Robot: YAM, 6 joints.
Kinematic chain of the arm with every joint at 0, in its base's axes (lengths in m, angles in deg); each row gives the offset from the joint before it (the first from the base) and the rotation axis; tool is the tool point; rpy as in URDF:
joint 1: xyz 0 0 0.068 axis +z
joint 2: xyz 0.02 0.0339 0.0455 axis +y
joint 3: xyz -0.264 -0.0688 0 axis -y
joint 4: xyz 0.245 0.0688 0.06 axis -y
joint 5: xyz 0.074 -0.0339 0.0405 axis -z
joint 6: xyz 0.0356 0 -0.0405 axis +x
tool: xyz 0 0 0 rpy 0 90 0
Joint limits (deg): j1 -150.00..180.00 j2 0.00..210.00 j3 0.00..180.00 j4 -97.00..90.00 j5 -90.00..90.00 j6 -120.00..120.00
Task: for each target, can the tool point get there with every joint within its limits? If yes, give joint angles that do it. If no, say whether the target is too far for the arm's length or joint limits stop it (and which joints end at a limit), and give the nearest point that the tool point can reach.
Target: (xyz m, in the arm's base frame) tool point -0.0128 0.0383 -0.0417
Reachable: yes | joints 145.68 158.35 19.65 -13.99 43.34 -97.02
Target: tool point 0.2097 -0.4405 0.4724
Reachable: yes | joints -61.54 126.42 130.44 40.63 45.85 32.28
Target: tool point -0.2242 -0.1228 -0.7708
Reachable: no: too far | nearest point -0.2184 -0.1256 -0.3803 | short by 0.391 m
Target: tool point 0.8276 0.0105 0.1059
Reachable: no: too far | nearest point 0.6458 0.0082 0.1076 | short by 0.182 m
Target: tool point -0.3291 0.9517 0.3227
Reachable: no: too far | nearest point -0.2066 0.5975 0.2433 | short by 0.383 m
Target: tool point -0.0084 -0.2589 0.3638
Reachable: yes | joints -89.75 65.98 43.38 48.86 15.59 35.41
